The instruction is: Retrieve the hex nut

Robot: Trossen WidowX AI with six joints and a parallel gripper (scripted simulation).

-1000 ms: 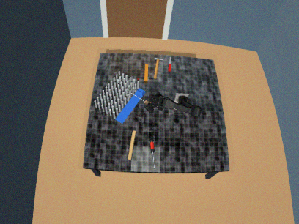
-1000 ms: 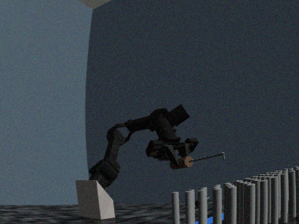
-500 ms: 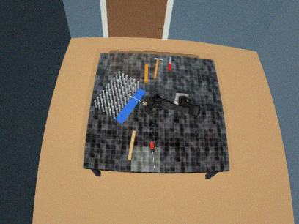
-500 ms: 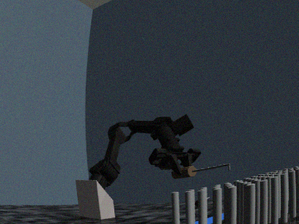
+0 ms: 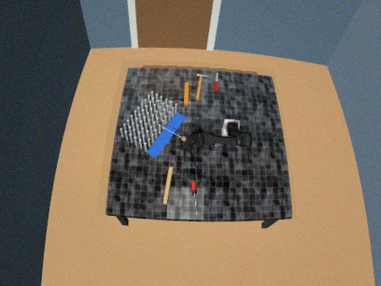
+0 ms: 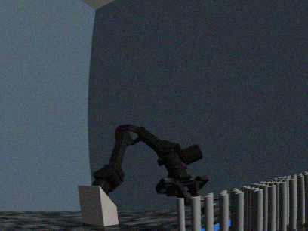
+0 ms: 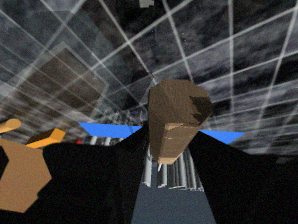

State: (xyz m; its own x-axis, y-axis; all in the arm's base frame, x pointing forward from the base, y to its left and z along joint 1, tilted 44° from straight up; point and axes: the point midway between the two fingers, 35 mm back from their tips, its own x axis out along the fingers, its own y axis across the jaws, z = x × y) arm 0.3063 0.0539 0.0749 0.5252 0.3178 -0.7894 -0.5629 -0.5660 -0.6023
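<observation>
Right now my gripper tip is 140 mm short of the blue taped strip, 100 mm to the left of it and 70 mm above it. Also, from my gripper tip: tiny red speck: 390 mm to the right, 70 mm below, 60 mm ahead; then orange stick: 460 mm to the right, 60 mm below, 30 mm behind; then wooden-handled pick: 80 mm ahead, 60 mm to the right.
</observation>
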